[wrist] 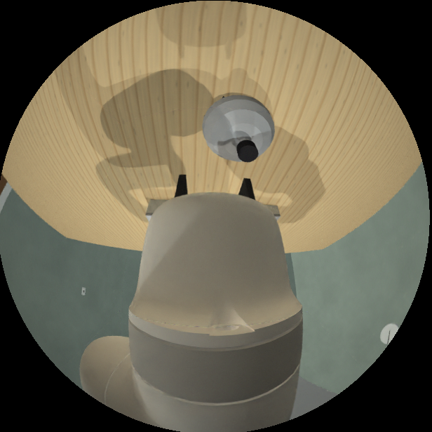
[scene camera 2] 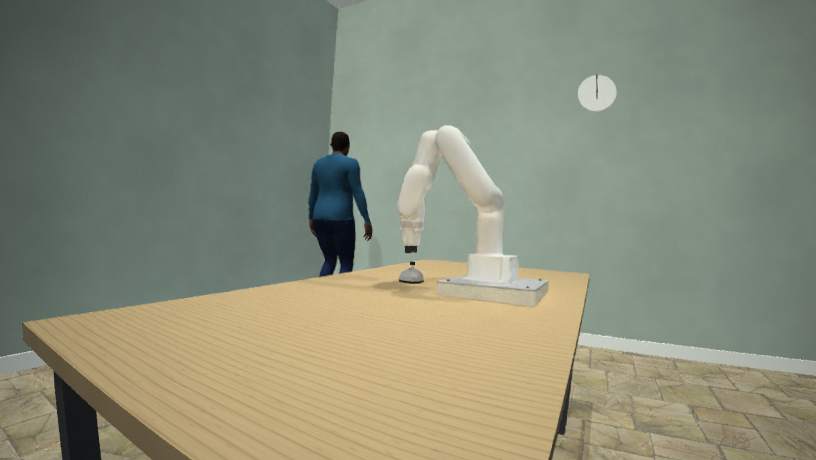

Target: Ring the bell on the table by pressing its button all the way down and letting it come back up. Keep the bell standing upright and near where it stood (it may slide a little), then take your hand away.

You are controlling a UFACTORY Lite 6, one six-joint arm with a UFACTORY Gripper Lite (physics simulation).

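Places are measured from the arm's base along level axes (x back, y left, z down), in metres.
Pixels of known places: hand, tool point: [scene camera 2: 411, 249]; arm's base, link origin: [scene camera 2: 487, 280].
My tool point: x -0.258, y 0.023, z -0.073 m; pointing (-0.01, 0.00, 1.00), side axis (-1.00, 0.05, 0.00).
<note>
Ahead of a thing's pixels: the offset from my tool point to its top centre. Level surfaces: height alone.
The bell @(dz +0.044, dx -0.009, dy -0.029 m) [scene camera 2: 411, 276] [wrist: 232, 119] is a grey dome with a dark base rim, standing upright on the table @(dz +0.110 m) [scene camera 2: 320, 342] [wrist: 330, 65]. Its black button @(dz +0.044, dx -0.009, dy -0.029 m) [scene camera 2: 412, 263] [wrist: 247, 151] stands up on top, clear of the dome. My gripper [scene camera 2: 410, 249] [wrist: 214, 177] is open and empty, with its two black fingertips apart. In the scene view it points down a small gap above the button. In the wrist view the button lies above the right fingertip in the picture, right of the midline between the fingers. No contact with the bell shows.
My arm's base plate [scene camera 2: 485, 292] is on the table to the right of the bell in the scene view. A person in a blue top [scene camera 2: 334, 185] stands behind the table's far left edge. A round clock [scene camera 2: 597, 92] [wrist: 389, 333] hangs on the wall. Arm shadows fall around the bell.
</note>
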